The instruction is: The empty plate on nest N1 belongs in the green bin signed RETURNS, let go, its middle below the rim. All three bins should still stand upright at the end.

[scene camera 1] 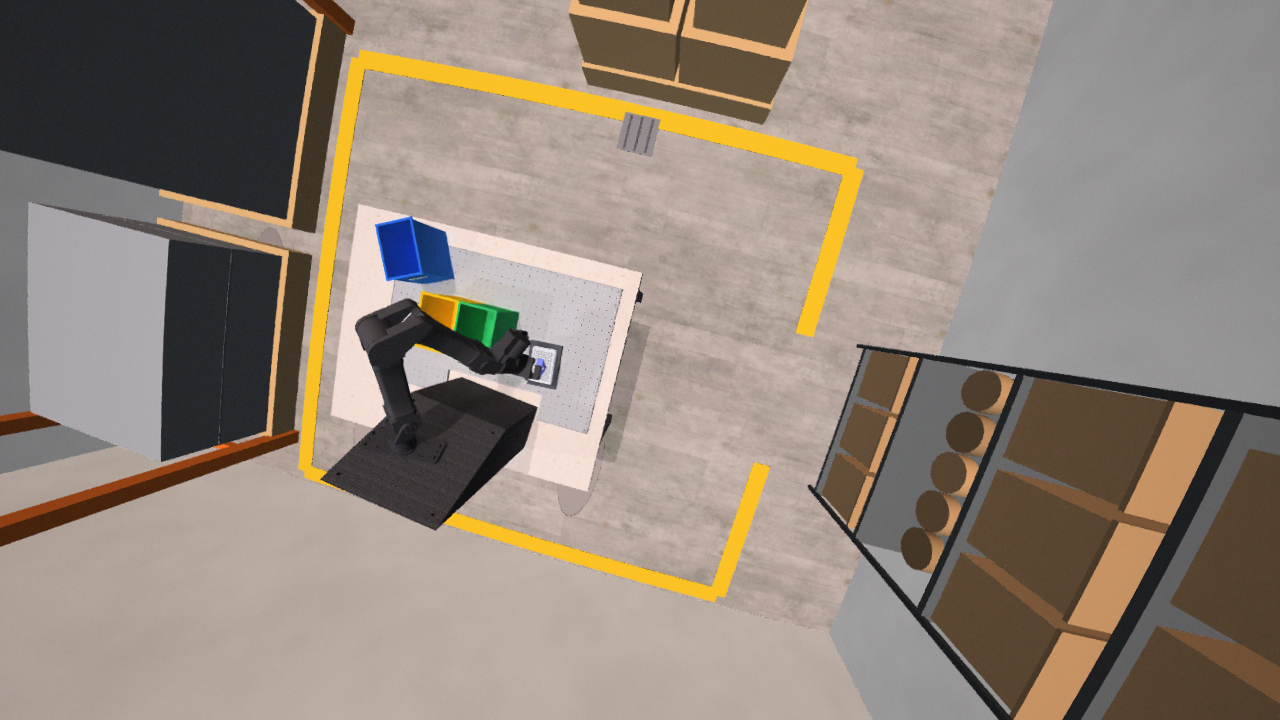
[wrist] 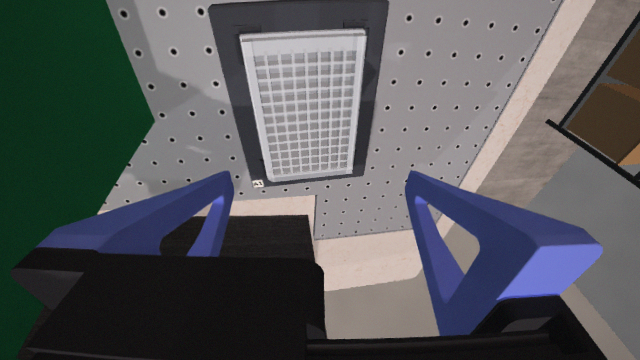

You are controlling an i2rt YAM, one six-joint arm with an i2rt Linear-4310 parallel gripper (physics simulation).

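Where they show: gripper, between the fingertips: (scene camera 1: 532, 365) (wrist: 319, 180); arm's base, origin of its link: (scene camera 1: 404, 446).
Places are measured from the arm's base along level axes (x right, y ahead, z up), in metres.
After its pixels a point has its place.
Observation:
The white, gridded empty plate (scene camera 1: 547, 352) @(y 0.218, x 0.284, z -0.373 m) (wrist: 310, 107) @(y 0.181, x 0.268, z -0.368 m) lies in the dark rectangular nest (scene camera 1: 559, 366) @(y 0.166, x 0.324, z -0.379 m) (wrist: 300, 15) @(y 0.244, x 0.277, z -0.377 m) on the perforated board. A small label sits at the nest's corner in the wrist view. My gripper (scene camera 1: 538, 368) @(y 0.184, x 0.262, z -0.282 m) (wrist: 319, 180) @(y 0.184, x 0.262, z -0.282 m) is open, with nothing between its blue fingers. It is above the plate's area, and the plate shows beyond the fingertips in the wrist view. The green bin (scene camera 1: 476, 322) @(y 0.330, x 0.050, z -0.324 m) (wrist: 60, 60) @(y 0.267, x 0.154, z -0.326 m) stands upright beside the nest, to the left in the wrist view. Its sign is not readable.
The yellow bin (scene camera 1: 436, 309) @(y 0.377, x -0.073, z -0.288 m) stands upright against the green bin, partly behind my arm. The blue bin (scene camera 1: 400, 250) @(y 0.580, x -0.193, z -0.292 m) stands upright at the table's far left corner. The dark arm base (scene camera 1: 420, 465) @(y -0.040, x 0.060, z 0.025 m) is at the table's near side.

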